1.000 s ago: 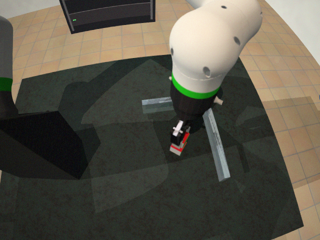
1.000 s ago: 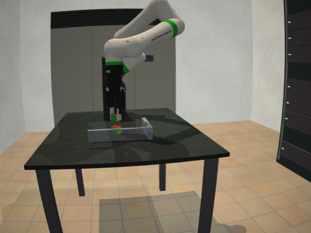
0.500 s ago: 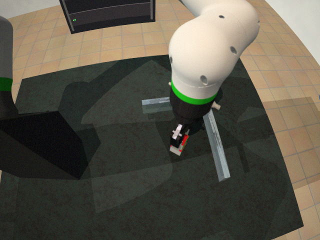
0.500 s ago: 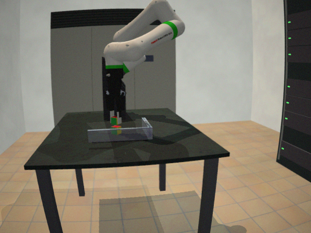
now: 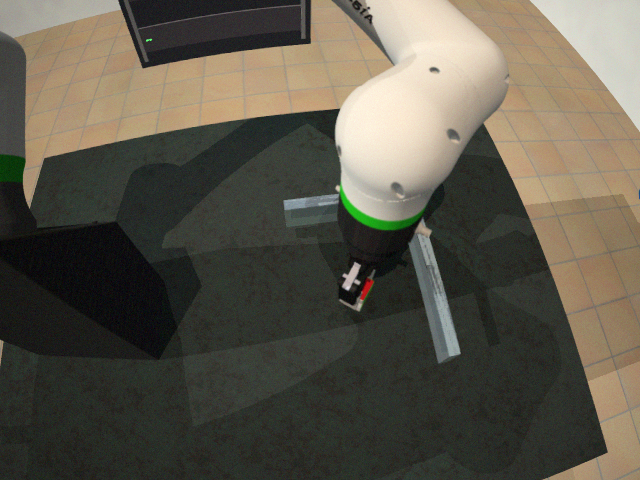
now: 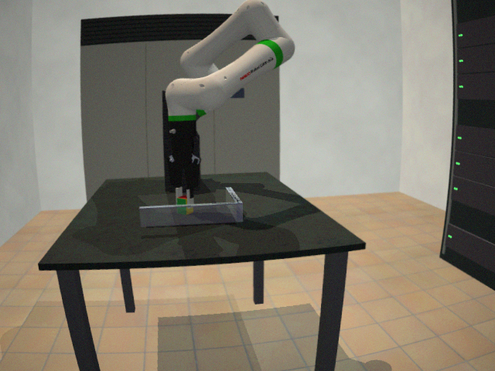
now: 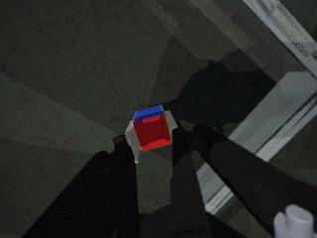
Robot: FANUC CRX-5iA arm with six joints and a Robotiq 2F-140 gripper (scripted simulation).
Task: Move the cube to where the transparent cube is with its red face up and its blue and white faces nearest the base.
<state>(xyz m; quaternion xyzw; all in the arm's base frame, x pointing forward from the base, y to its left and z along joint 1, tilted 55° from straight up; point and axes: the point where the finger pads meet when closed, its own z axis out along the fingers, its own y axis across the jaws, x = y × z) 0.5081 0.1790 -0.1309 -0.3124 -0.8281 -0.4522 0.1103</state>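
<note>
The transparent cube is 3 cm below my hand. The rest, counted from my hand: long wall: 13 cm ahead, 2 cm to the left, 1 cm below.
</note>
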